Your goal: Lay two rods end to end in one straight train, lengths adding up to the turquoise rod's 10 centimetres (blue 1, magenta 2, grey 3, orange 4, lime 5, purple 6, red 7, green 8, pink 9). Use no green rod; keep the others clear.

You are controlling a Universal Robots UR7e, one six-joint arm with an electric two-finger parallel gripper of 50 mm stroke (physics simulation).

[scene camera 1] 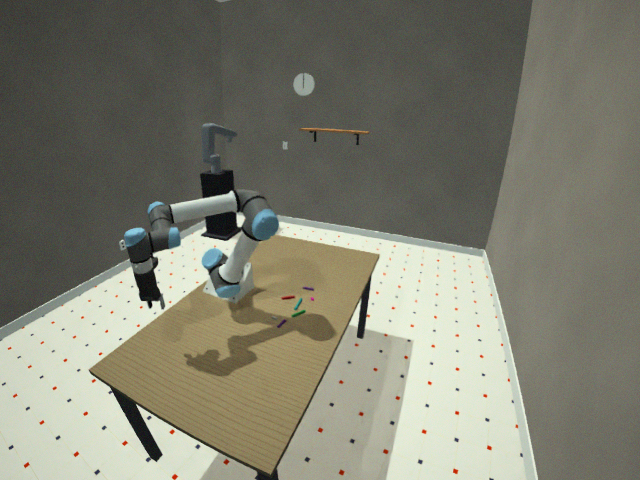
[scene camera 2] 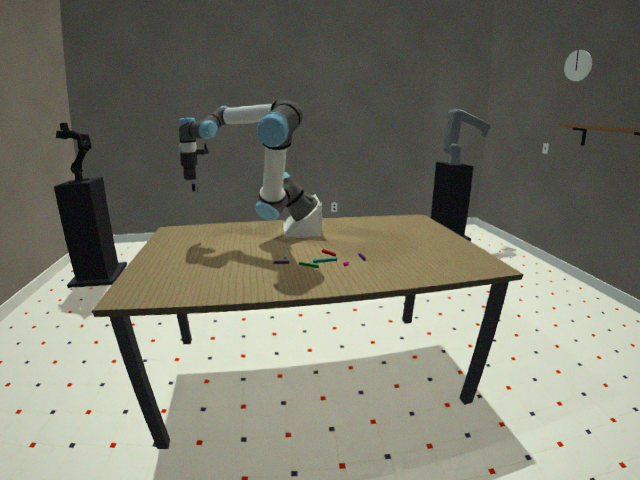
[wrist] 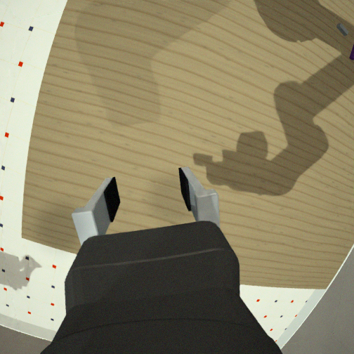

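Seen in the pictures: gripper, fingertip midpoint: point(scene camera 1: 157, 307) point(scene camera 2: 196, 191); arm's base, origin of the base link: point(scene camera 2: 306, 210).
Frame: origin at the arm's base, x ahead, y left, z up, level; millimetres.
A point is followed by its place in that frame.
A turquoise rod point(scene camera 1: 298, 303) @(x 406, y -9, z -95 mm) point(scene camera 2: 325, 260) @(x 410, y -10, z -98 mm) lies on the table. A green rod point(scene camera 1: 298, 313) @(x 436, y -87, z -96 mm) point(scene camera 2: 308, 265) @(x 440, y -86, z -99 mm) lies close by at an angle. A red rod point(scene camera 1: 287, 297) @(x 331, y 19, z -94 mm) point(scene camera 2: 328, 252) @(x 335, y 23, z -96 mm) lies on the robot-base side of the turquoise one. A small magenta rod point(scene camera 1: 312, 299) @(x 462, y 55, z -98 mm) point(scene camera 2: 346, 264) @(x 467, y 59, z -98 mm) and one purple rod point(scene camera 1: 308, 288) @(x 406, y 145, z -96 mm) point(scene camera 2: 361, 256) @(x 405, y 145, z -97 mm) lie farther right in scene camera 2. A second purple rod point(scene camera 1: 281, 323) @(x 389, y -189, z -95 mm) point(scene camera 2: 281, 262) @(x 393, y -184, z -97 mm) point(wrist: 352, 52) lies left, near a small grey rod point(scene camera 1: 273, 317) @(x 332, y -160, z -97 mm) point(scene camera 2: 284, 257) @(x 349, y -166, z -96 mm) point(wrist: 342, 29). All lie apart. My gripper point(scene camera 1: 156, 304) @(x -7, y -537, z 126 mm) point(scene camera 2: 194, 188) @(x -7, y -537, z 126 mm) point(wrist: 148, 185) is open, empty and high, far left of the rods.
The robot's white base point(scene camera 1: 244, 285) @(x 97, y -31, z -41 mm) point(scene camera 2: 303, 226) @(x 97, y -35, z -51 mm) stands at the rear edge of the wooden table point(scene camera 1: 242, 408) @(x 447, y -670, z -103 mm) point(scene camera 2: 413, 268) @(x 556, y 309, z -104 mm) point(wrist: 125, 145). Arm shadows cross the table. Black pedestals point(scene camera 2: 85, 232) point(scene camera 2: 452, 198) carrying other arms stand behind, off the table.
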